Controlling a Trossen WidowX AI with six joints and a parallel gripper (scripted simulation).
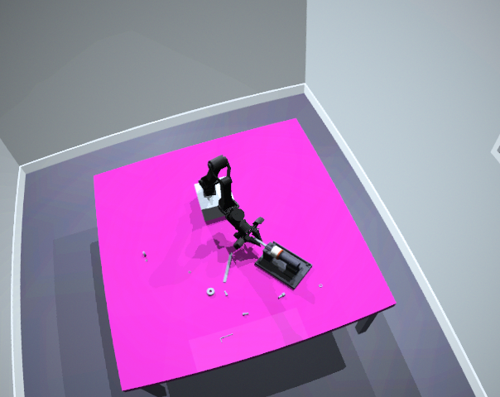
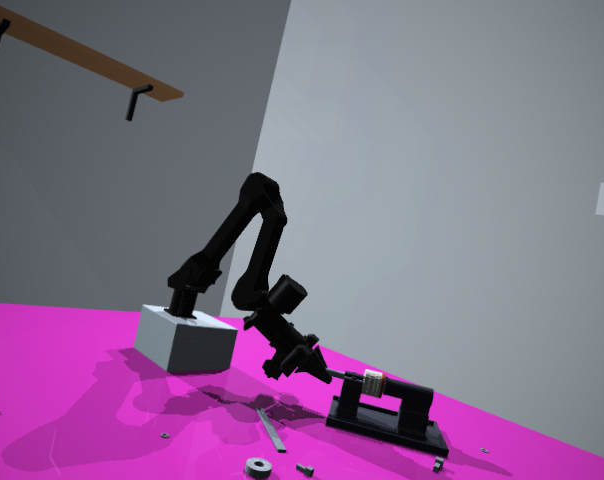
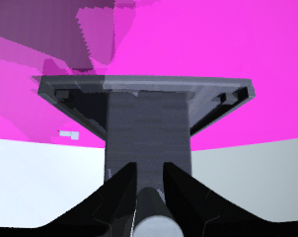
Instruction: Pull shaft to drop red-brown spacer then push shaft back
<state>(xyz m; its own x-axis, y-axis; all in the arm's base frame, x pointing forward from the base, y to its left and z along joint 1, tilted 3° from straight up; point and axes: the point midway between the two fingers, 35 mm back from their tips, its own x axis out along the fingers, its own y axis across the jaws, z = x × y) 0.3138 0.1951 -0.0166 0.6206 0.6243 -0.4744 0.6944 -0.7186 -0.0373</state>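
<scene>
The grey shaft is 2 cm to the left of my gripper tip, 2 cm ahead of it and 2 cm above it. Also, from my gripper tip: grey flat bar (17 cm to the right, 6 cm below, 6 cm ahead); then white spacer (6 cm to the left, 6 cm ahead, 2 cm above); then red-brown spacer (7 cm to the left, 7 cm ahead, 2 cm above).
</scene>
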